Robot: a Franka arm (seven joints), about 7 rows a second.
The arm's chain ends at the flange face. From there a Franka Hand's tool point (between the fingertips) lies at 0.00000 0.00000 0.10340 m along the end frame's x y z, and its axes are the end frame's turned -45 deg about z.
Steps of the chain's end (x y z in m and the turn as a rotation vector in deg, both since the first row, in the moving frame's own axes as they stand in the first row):
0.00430, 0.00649, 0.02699, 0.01, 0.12, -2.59
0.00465, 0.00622, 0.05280, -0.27, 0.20, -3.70
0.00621, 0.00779, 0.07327, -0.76, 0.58, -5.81
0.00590, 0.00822, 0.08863, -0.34, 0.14, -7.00
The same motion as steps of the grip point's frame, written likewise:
-0.00138, 0.00777, 0.02699, -0.08, 0.09, -2.59
-0.00118, 0.00829, 0.05280, -0.33, -0.05, -3.70
-0.00126, 0.01162, 0.07326, -0.95, -0.13, -5.81
-0.00186, 0.01061, 0.08863, -0.34, -0.14, -7.00

